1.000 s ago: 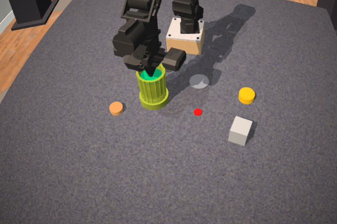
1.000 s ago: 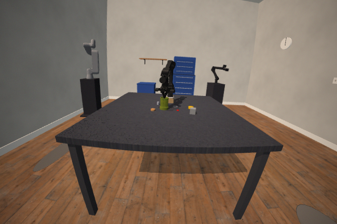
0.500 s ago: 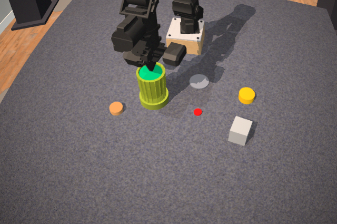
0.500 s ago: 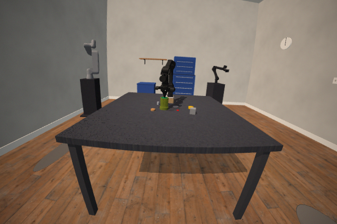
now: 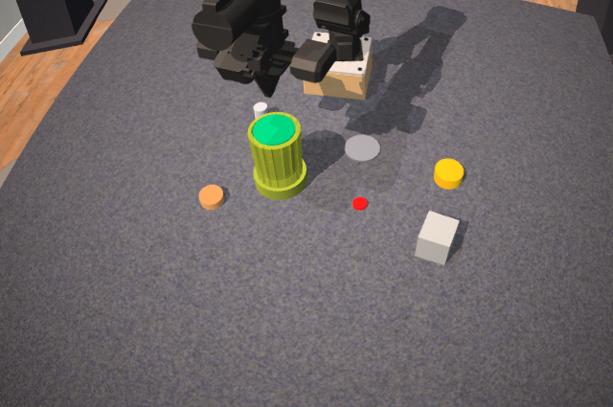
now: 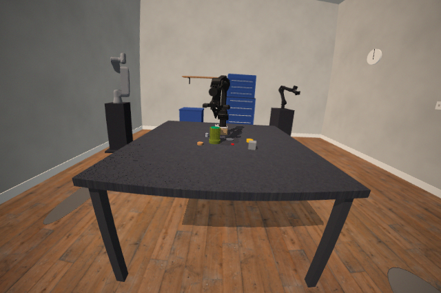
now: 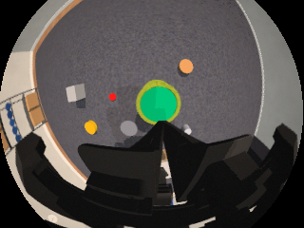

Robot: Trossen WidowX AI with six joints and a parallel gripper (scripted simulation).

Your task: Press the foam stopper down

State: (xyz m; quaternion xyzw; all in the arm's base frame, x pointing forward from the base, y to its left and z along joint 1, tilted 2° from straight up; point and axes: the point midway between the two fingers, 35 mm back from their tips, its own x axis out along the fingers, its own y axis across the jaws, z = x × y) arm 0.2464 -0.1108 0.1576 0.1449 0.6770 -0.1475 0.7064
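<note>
Right now my hand is 110 mm above the green foam stopper. Round my hand: red dot 60 mm ahead, 120 mm to the left, 210 mm below; then grey disc 60 mm behind, 130 mm to the left, 210 mm below; then orange disc 40 mm ahead, 110 mm to the right, 210 mm below.
</note>
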